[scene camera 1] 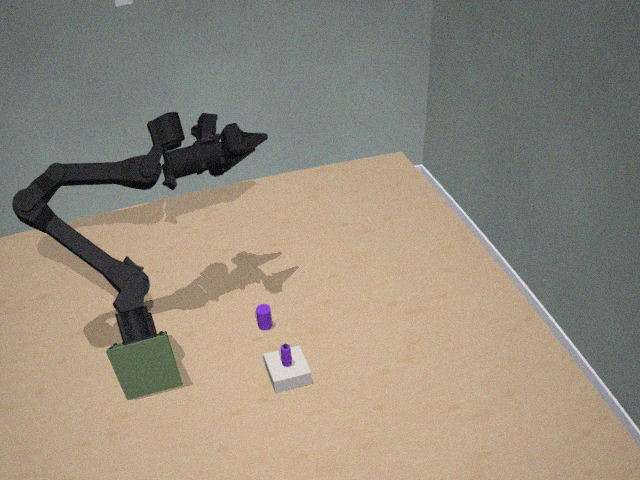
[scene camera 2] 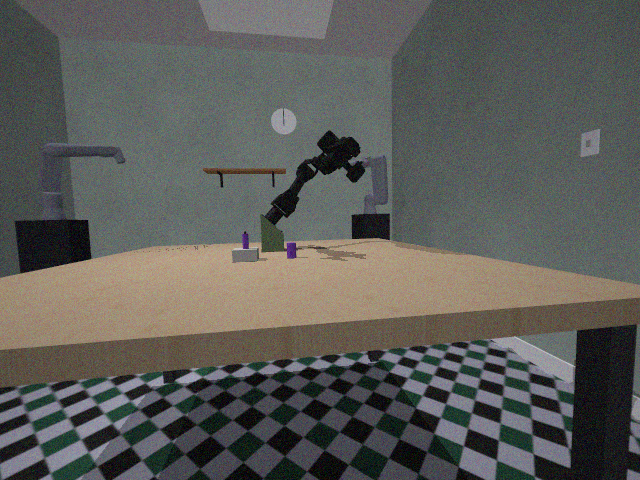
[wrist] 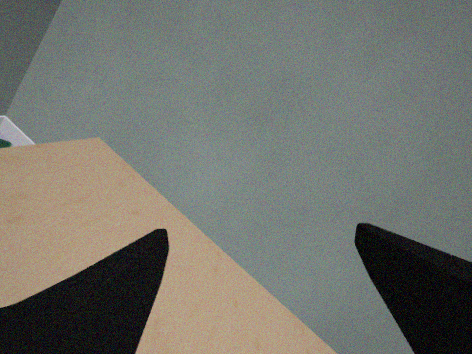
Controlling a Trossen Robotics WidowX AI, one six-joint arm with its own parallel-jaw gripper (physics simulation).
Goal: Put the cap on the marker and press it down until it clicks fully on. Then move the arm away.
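Places are measured from the arm's base along level axes (x ahead, y left, z up), in centimetres.
Pixels of known places: gripper, fingertip midpoint: (scene camera 1: 260,142) (scene camera 2: 352,153) (wrist: 261,236); arm's base, link origin: (scene camera 1: 139,340) (scene camera 2: 269,221).
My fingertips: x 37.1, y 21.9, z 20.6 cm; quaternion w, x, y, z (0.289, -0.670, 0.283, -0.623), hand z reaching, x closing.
Note:
For each thing: its top centre in the pictures, then the offset to it from my fingertips. Level surfaces: height alone.
- purple marker, top centre: (scene camera 1: 285,344) (scene camera 2: 245,231) dy -33.0, dx -11.6, dz -23.4 cm
- white block, top centre: (scene camera 1: 286,363) (scene camera 2: 245,248) dy -33.0, dx -11.6, dz -29.1 cm
- purple cap, top centre: (scene camera 1: 263,309) (scene camera 2: 291,242) dy -18.4, dx -9.9, dz -27.8 cm
- wooden table, surface height: dz -32.8 cm
A purple marker (scene camera 1: 285,355) (scene camera 2: 245,241) stands upright, with its dark tip up, in a white block (scene camera 1: 293,382) (scene camera 2: 245,255). The purple cap (scene camera 1: 264,317) (scene camera 2: 291,250) stands upright on the table, a short way from the block and apart from the marker. My gripper (wrist: 261,235) is open, with its two black fingertips wide apart and no object between them. In the first scene view it is high above the table, well away from the cap and the marker. The cap and marker do not show in the wrist view.
The wooden table (scene camera 1: 413,310) (scene camera 2: 330,289) (wrist: 75,200) carries the green base block (scene camera 1: 145,367) (scene camera 2: 271,239) of my arm. A wall rises past the table's edge. Two grey arms on black stands and a wooden shelf (scene camera 2: 244,171) are in the background.

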